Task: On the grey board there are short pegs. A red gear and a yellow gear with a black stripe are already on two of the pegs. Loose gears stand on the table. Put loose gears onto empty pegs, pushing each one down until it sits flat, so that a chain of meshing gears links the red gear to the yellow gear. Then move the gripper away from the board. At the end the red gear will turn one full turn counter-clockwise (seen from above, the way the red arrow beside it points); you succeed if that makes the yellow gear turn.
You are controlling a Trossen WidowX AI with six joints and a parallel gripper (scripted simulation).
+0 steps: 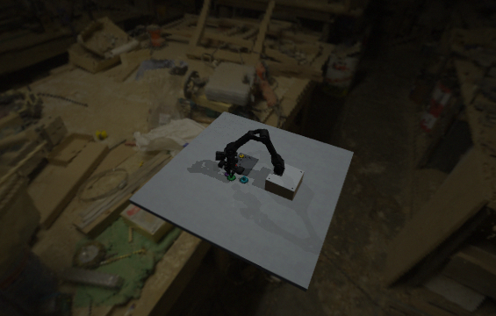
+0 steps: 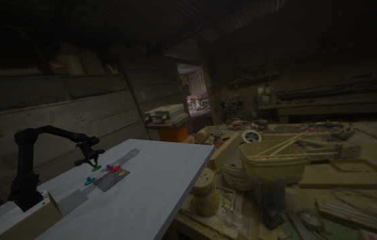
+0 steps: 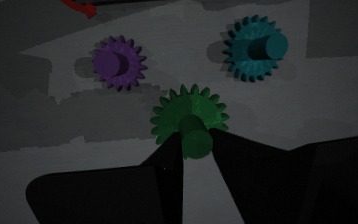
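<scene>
My gripper tip is 10 mm past the grey board, 210 mm to the left of it and 60 mm above it. From my gripper tip the other things lie so: purple gear (50 mm ahead, 60 mm to the right, 50 mm below); then green gear (10 mm below); then teal gear (80 mm behind, 50 mm to the right, 50 mm below).
</scene>
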